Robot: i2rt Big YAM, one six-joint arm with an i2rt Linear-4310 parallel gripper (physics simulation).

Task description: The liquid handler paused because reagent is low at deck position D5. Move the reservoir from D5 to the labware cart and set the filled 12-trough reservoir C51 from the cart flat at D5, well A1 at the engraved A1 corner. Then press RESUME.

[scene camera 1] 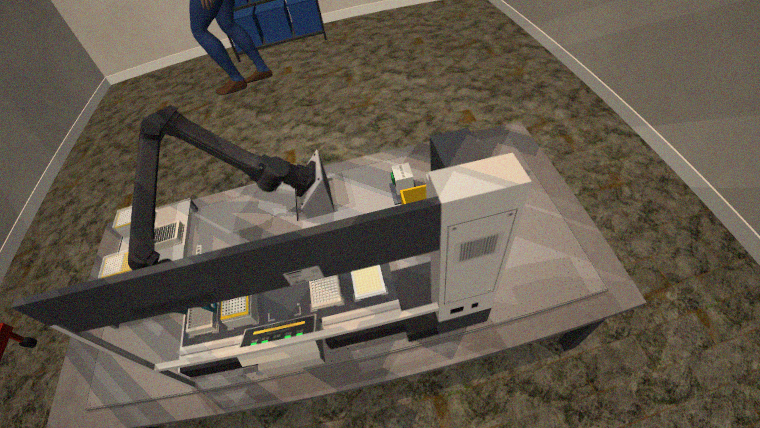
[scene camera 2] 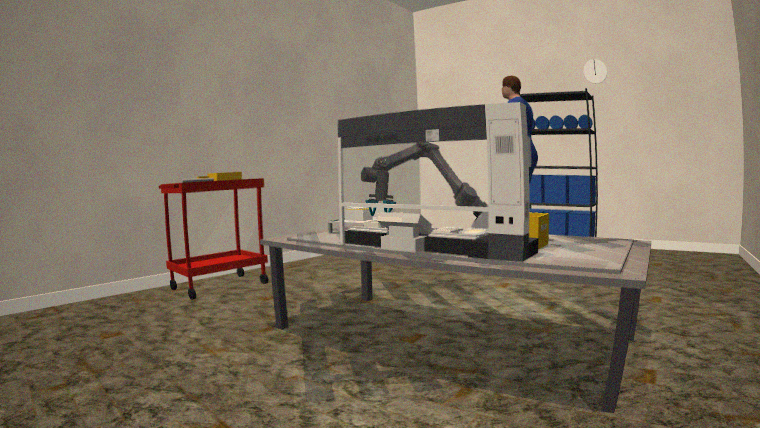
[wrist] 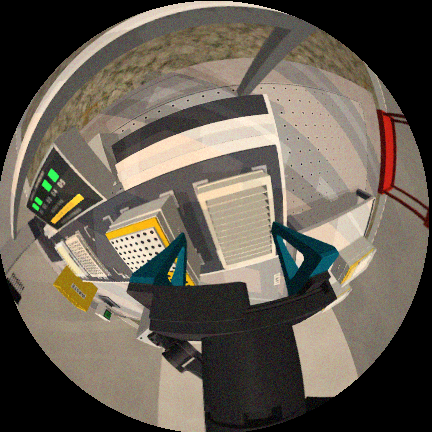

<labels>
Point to an instrument tower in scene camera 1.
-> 473, 190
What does my gripper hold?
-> Nothing.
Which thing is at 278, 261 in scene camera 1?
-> A dark gantry beam.
</labels>
